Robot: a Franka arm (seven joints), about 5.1 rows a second.
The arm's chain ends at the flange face. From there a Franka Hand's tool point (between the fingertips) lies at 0.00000 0.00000 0.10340 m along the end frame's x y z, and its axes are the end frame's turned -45 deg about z.
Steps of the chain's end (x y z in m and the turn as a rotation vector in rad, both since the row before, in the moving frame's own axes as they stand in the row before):
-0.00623 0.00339 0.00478 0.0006 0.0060 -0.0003
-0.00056 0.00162 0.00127 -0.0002 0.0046 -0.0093
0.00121 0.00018 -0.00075 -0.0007 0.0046 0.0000
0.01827 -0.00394 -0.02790 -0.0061 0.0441 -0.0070
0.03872 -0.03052 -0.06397 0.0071 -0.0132 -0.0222
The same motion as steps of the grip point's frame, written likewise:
-0.00632 -0.00161 0.00478 -0.0038 0.0047 -0.0003
-0.00122 0.00110 0.00127 -0.0034 0.0031 -0.0093
0.00101 0.00137 -0.00075 -0.0037 0.0028 0.0000
0.01850 0.01379 -0.02800 -0.0355 0.0269 -0.0070
0.04850 0.00432 -0.06398 0.0144 -0.0043 -0.0222

